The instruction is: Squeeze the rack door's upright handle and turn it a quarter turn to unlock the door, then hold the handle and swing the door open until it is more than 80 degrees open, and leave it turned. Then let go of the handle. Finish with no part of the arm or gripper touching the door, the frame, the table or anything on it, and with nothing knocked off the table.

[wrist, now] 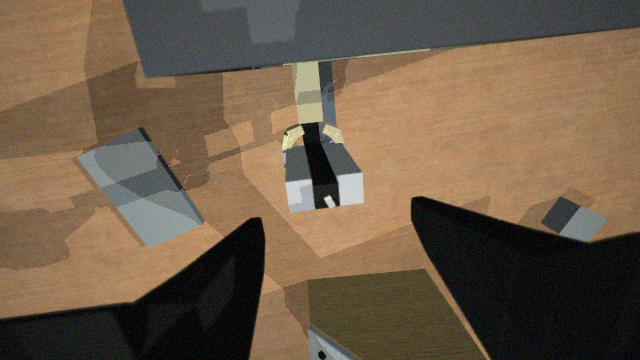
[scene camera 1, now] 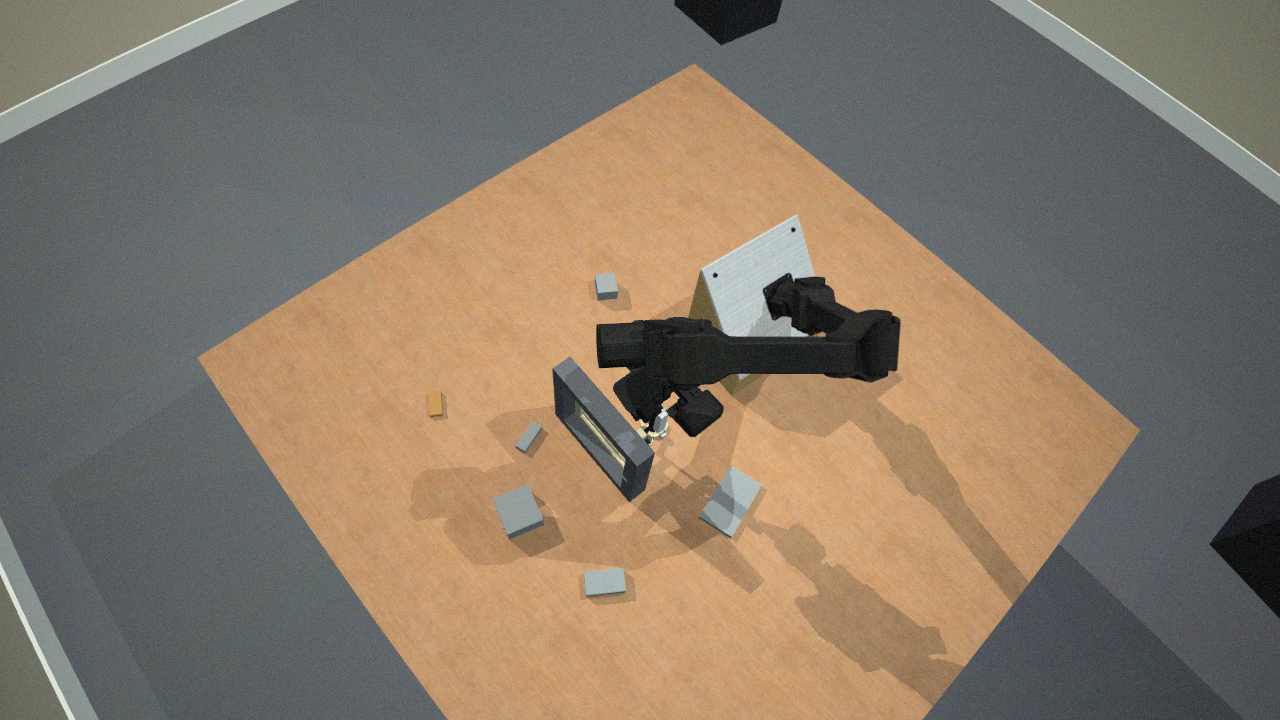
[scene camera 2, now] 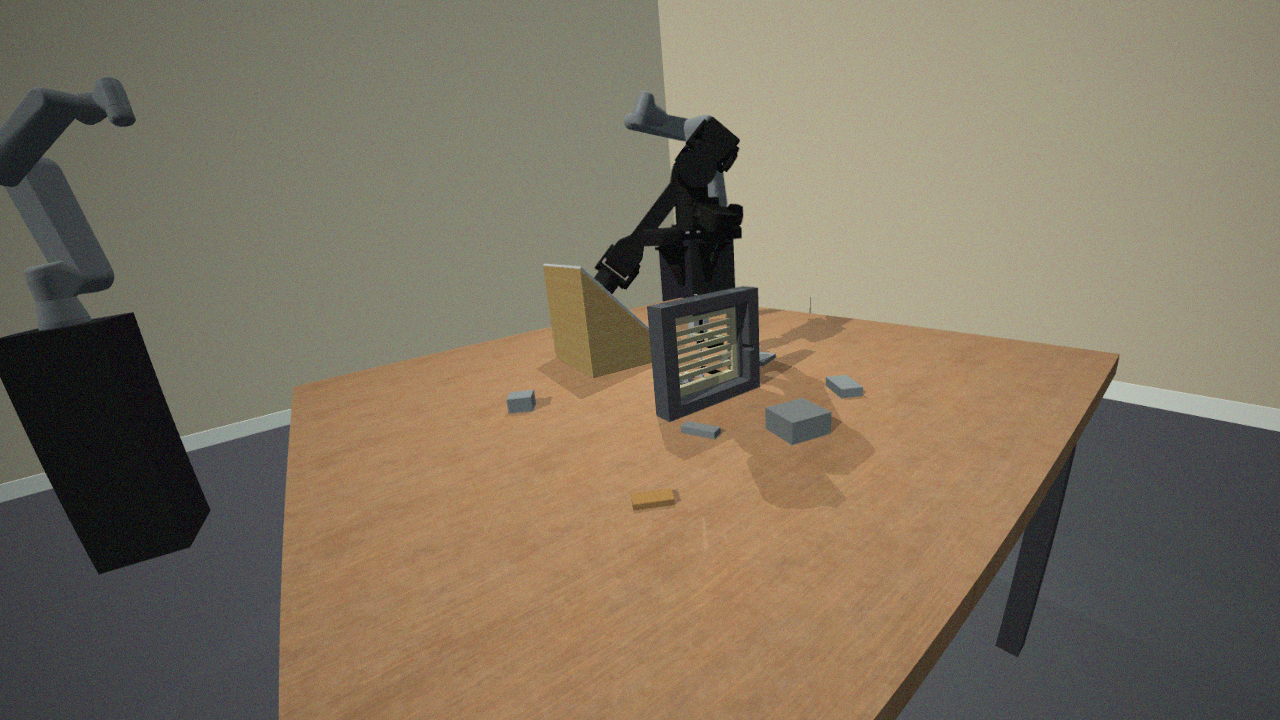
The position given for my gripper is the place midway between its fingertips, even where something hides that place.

My gripper (scene camera 2: 695, 284) is open, with nothing in its grasp. Further things: a flat grey slab (scene camera 1: 728, 505) and an orange block (scene camera 2: 664, 497).
My gripper also shows in the wrist view (wrist: 337, 217) and in scene camera 1 (scene camera 1: 658, 400). The flat grey slab also shows in the wrist view (wrist: 130, 170).
